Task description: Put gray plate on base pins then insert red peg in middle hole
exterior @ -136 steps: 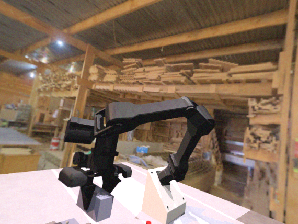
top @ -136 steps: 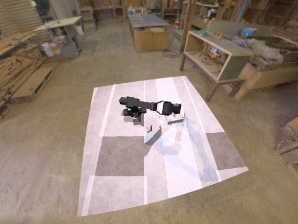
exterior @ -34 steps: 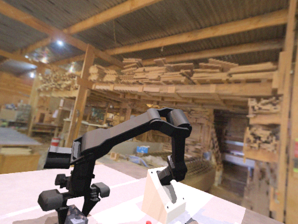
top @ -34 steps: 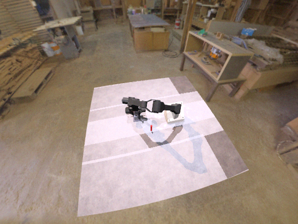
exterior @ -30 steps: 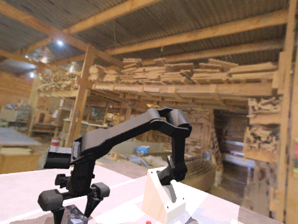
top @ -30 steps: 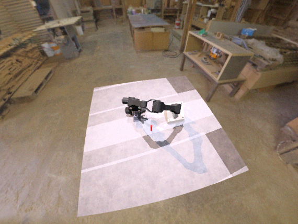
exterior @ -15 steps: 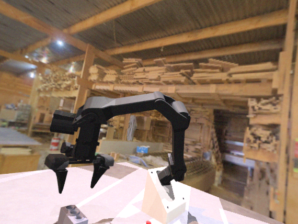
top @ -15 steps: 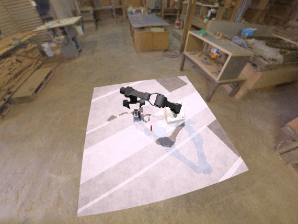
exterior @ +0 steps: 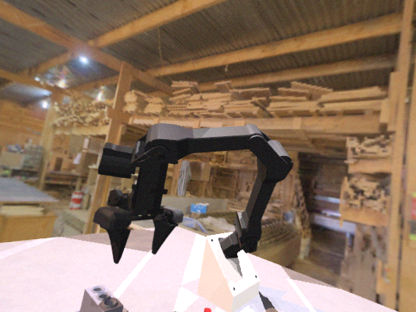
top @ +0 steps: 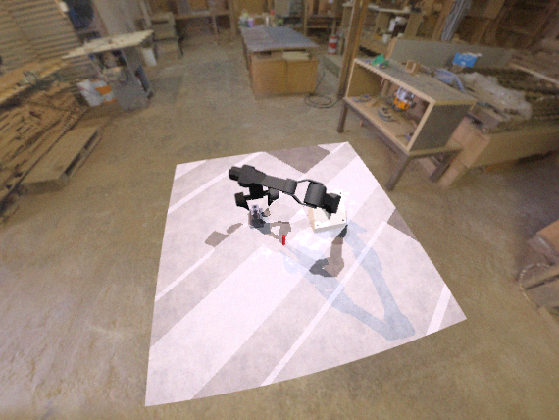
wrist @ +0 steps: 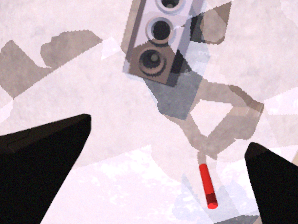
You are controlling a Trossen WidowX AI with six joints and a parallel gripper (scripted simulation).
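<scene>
The red peg is 10 cm behind my gripper tip, 12 cm to the left of it and 11 cm below it. The rest, counted from my gripper tip: base (2 cm ahead, 5 cm to the right, 14 cm below); gray plate (2 cm ahead, 5 cm to the right, 10 cm below).
</scene>
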